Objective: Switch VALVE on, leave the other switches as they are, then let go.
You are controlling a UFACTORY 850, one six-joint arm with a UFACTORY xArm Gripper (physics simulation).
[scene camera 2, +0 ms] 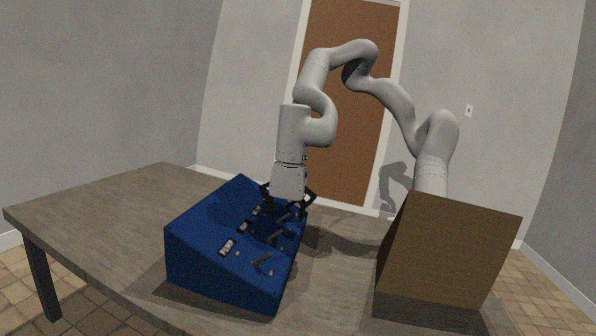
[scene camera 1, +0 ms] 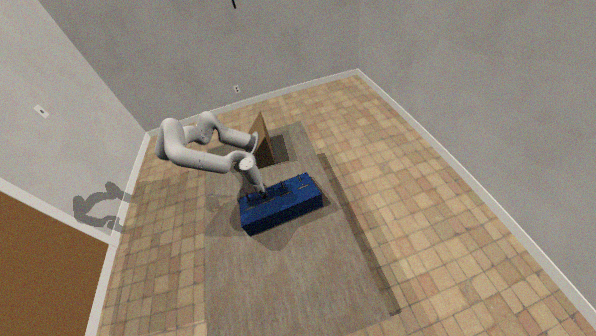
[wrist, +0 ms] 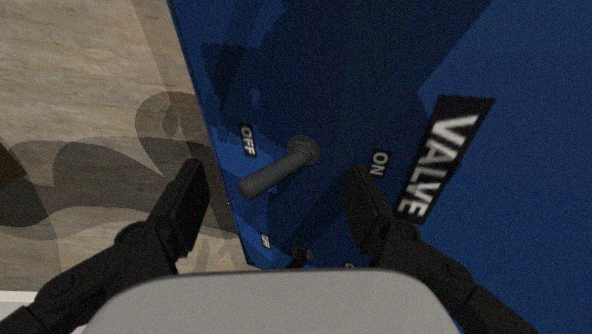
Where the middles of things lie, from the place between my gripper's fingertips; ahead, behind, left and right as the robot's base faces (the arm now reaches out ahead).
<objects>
I see the valve lever [wrist: 258, 182] 10 mm to the left of my hand and 10 mm above it. Also, from my hand: blue switch box [scene camera 2: 210, 249] 80 mm ahead, 70 mm to the left, 30 mm below.
</objects>
